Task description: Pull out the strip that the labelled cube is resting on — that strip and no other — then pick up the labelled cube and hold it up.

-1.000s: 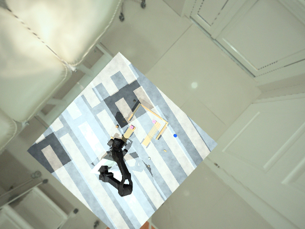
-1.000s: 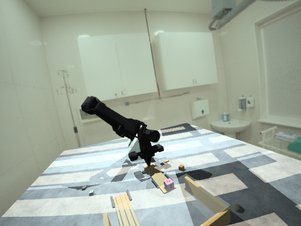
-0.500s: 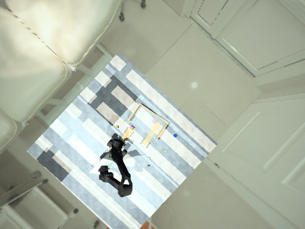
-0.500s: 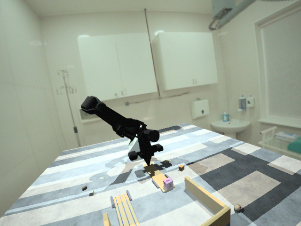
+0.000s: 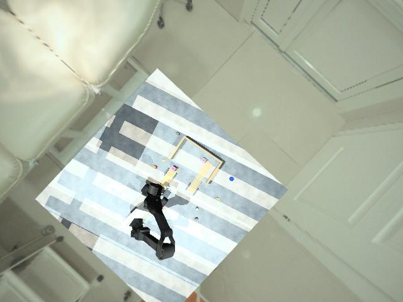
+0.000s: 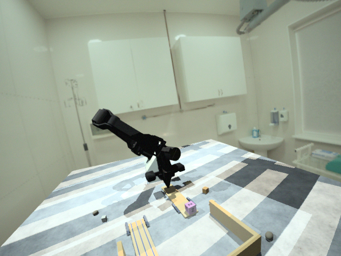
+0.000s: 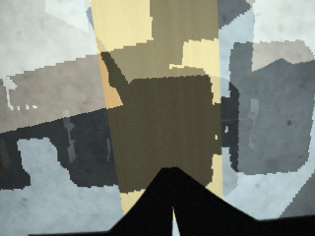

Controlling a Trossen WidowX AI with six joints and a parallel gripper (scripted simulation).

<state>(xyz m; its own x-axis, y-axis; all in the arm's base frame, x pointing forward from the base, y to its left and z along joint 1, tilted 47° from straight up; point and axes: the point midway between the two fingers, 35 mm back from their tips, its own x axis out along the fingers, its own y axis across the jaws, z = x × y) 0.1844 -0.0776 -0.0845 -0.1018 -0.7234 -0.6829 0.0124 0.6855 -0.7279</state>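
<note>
Right now my gripper tip is 130 mm to the right of the orange cube and 130 mm short of it. Also, from my gripper tip: white cube (300 mm to the right, 70 mm ahead); blue dot (390 mm ahead, 370 mm to the right).
</note>
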